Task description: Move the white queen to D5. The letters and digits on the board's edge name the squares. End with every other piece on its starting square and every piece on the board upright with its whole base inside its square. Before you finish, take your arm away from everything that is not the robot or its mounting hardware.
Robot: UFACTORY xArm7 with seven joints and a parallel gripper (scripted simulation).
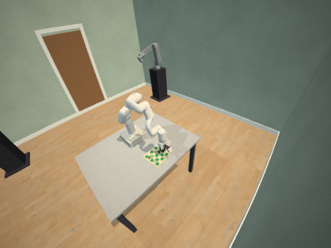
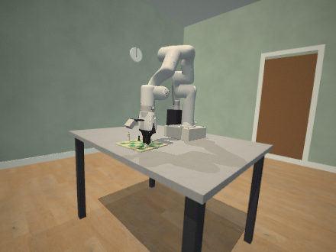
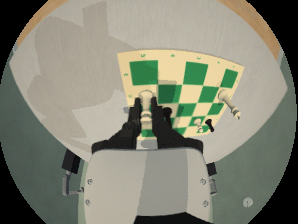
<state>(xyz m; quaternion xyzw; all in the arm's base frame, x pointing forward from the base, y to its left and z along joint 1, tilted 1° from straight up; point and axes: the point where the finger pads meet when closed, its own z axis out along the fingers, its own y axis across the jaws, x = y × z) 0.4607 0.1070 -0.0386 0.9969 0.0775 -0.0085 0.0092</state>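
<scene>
The white chess piece lies 1 cm below my hand. From my hand the other things lie so: chessboard: 8 cm to the right, 5 cm below, 3 cm behind; then black piece: 16 cm to the right, 6 cm behind, 3 cm below.
</scene>
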